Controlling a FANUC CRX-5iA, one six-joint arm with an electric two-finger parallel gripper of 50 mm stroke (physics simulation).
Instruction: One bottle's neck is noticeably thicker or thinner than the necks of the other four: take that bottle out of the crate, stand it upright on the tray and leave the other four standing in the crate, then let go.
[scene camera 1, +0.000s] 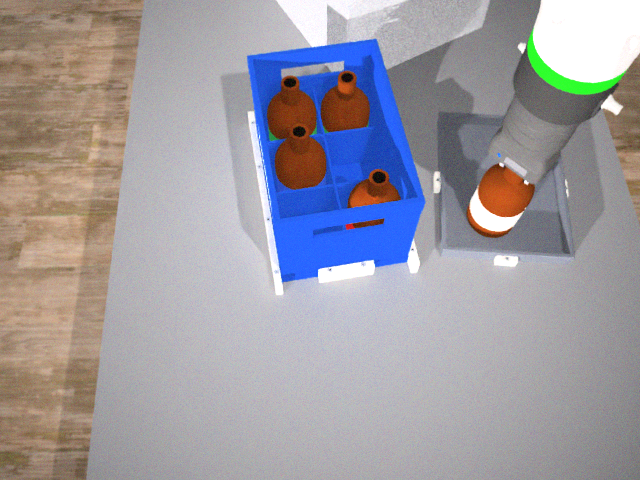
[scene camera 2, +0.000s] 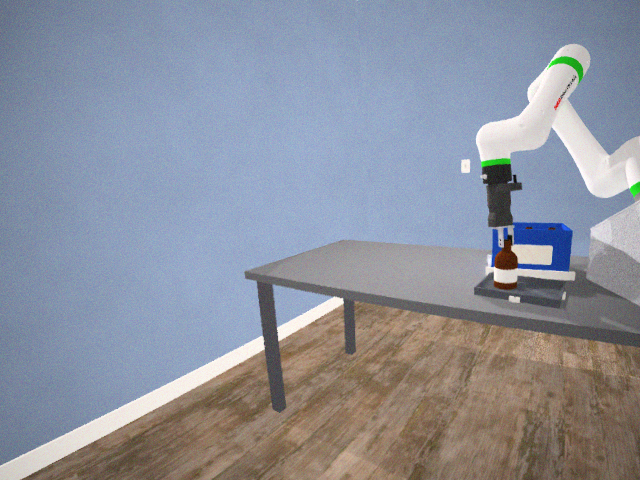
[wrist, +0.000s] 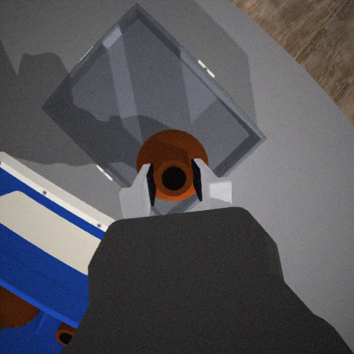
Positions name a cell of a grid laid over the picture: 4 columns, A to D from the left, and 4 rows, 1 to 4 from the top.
my gripper: scene camera 1 D2; scene camera 2 D3; wrist B2
bottle: scene camera 1 D2; scene camera 2 D3; wrist B2
